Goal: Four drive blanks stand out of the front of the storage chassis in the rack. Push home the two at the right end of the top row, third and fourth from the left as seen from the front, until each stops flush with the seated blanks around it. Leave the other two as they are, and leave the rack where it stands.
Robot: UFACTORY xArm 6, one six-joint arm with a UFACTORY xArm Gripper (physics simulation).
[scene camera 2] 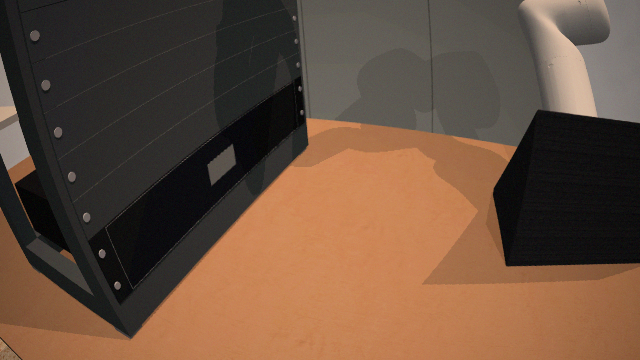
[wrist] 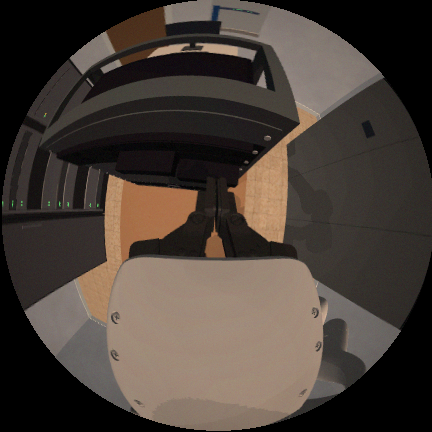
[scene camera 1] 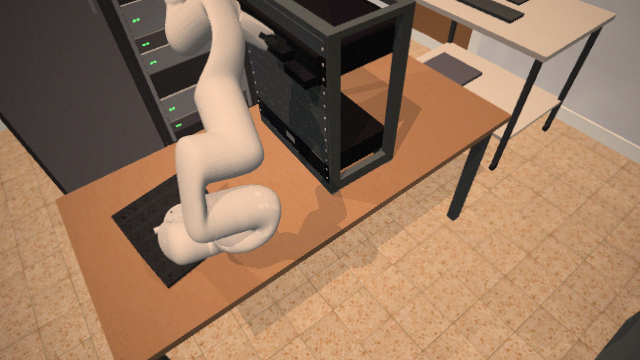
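Where they show: gripper, between the fingertips: (wrist: 214, 189) (scene camera 1: 282, 45); arm's base, origin of its link: (scene camera 2: 576, 164).
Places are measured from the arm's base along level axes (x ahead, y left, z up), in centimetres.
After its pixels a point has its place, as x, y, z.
Dark rack (scene camera 1: 397, 90) {74.4, -11.4, 22.7} (scene camera 2: 82, 215) {47.5, 37.4, 6.5} (wrist: 165, 90) {48.7, 2.6, 50.4} stands upright on the table. Two dark blanks stand out side by side high on its front. The right-end one (scene camera 1: 302, 75) {43.6, -5.2, 37.9} (wrist: 192, 170) {43.9, 0.0, 37.9} lies beside the rack's right post; its left neighbour (wrist: 145, 162) {43.8, 7.5, 40.8} shows clearly in the wrist view, but in scene camera 1 the gripper partly covers that area. My gripper (scene camera 1: 282, 47) {39.4, -3.7, 47.5} (wrist: 214, 189) {39.4, -3.7, 47.5} is shut and empty. Its fingertips overlap the right-end blank in the wrist view; I cannot tell whether they touch it. The other two standing blanks cannot be made out. Scene camera 2 shows no gripper.
The wooden table (scene camera 1: 430, 100) {114.9, 5.6, -10.7} (scene camera 2: 325, 240) {34.7, 11.9, -10.7} bears the rack and the arm's black base plate (scene camera 1: 135, 225) {-12.3, 3.0, 6.1}. A server cabinet with green lights (scene camera 1: 172, 107) (wrist: 50, 185) stands left of the rack. A grey cabinet (scene camera 2: 380, 40) (wrist: 360, 180) stands to its right. A pale desk (scene camera 1: 545, 35) is behind.
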